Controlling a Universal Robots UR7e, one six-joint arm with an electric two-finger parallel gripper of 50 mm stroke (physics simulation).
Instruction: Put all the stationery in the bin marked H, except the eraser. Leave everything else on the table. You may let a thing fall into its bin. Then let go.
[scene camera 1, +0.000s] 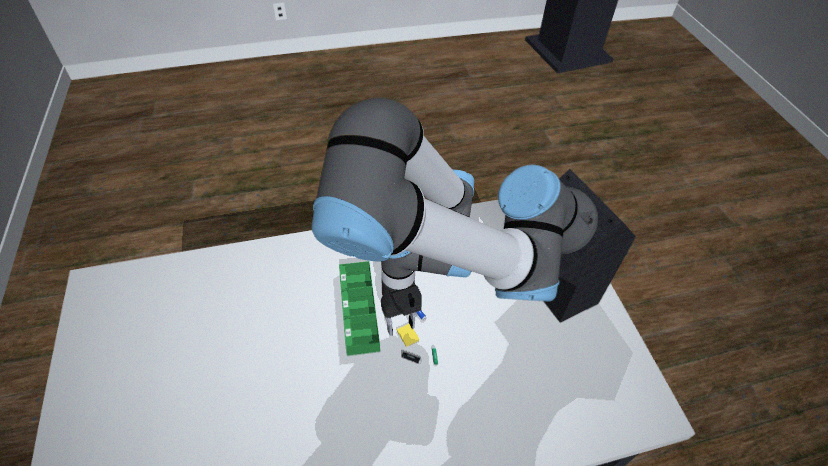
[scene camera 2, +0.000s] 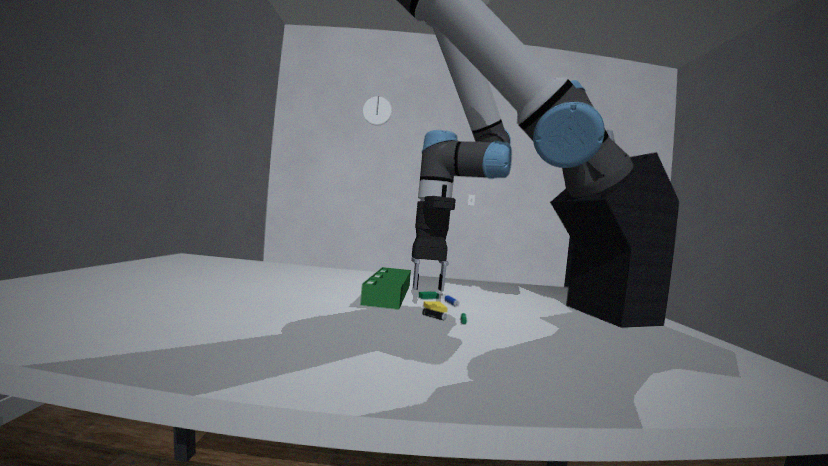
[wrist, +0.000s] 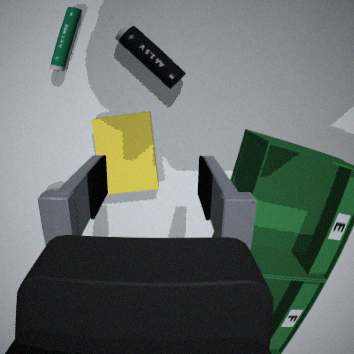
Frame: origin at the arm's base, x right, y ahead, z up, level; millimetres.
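Seen in the pictures: gripper, fingertip midpoint: (scene camera 1: 400, 328) (scene camera 2: 428, 289) (wrist: 151, 174); arm's base, origin of the base link: (scene camera 1: 564, 221) (scene camera 2: 599, 178).
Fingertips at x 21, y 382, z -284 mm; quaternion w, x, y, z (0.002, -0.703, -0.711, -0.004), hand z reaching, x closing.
Observation:
Pixels of each thing's top centre, then the offset from my fingertips to it. "spot": a spot on its surface instead.
- yellow pad, middle of its top: (wrist: 124, 154) (scene camera 2: 435, 304) (scene camera 1: 408, 334) dx -4, dy -19, dz -32 mm
- green three-compartment bin block, middle of its top: (wrist: 257, 320) (scene camera 2: 390, 275) (scene camera 1: 358, 301) dx +110, dy +77, dz +5 mm
- third compartment, surface spot: (scene camera 1: 357, 273) spot: dx +224, dy +46, dz -35 mm
- green block, middle of its top: (scene camera 2: 432, 292) dx +97, dy -32, dz -29 mm
- black AA battery, middle of its top: (wrist: 148, 52) (scene camera 2: 434, 310) (scene camera 1: 411, 356) dx -68, dy -4, dz -27 mm
- thin green AAA battery, middle of its top: (wrist: 62, 37) (scene camera 2: 464, 315) (scene camera 1: 435, 354) dx -81, dy -61, dz -31 mm
- blue cylinder, middle of its top: (scene camera 2: 452, 297) (scene camera 1: 419, 311) dx +47, dy -70, dz -27 mm
A yellow pad (scene camera 1: 407, 334) (scene camera 2: 435, 306) (wrist: 125, 150) lies flat on the table. My gripper (scene camera 1: 400, 330) (scene camera 2: 428, 292) (wrist: 151, 174) is open and empty, pointing down low over the table beside the pad; in the wrist view its left finger overlaps the pad's lower left edge. A green three-compartment bin block (scene camera 1: 362, 342) (scene camera 2: 379, 296) (wrist: 277, 240) stands beside the gripper. Labels E and F read in the wrist view; the third compartment (scene camera 1: 357, 273) is at the far end from E, its letter too small to read. A green block (scene camera 2: 428, 295) lies behind the pad, hidden in scene camera 1.
A black AA battery (scene camera 1: 410, 356) (scene camera 2: 433, 314) (wrist: 151, 57) lies close to the pad. A thin green AAA battery (scene camera 1: 434, 355) (scene camera 2: 463, 318) (wrist: 66, 38) lies farther out. A blue cylinder (scene camera 1: 421, 315) (scene camera 2: 451, 300) lies near the gripper, on the side away from the bins.

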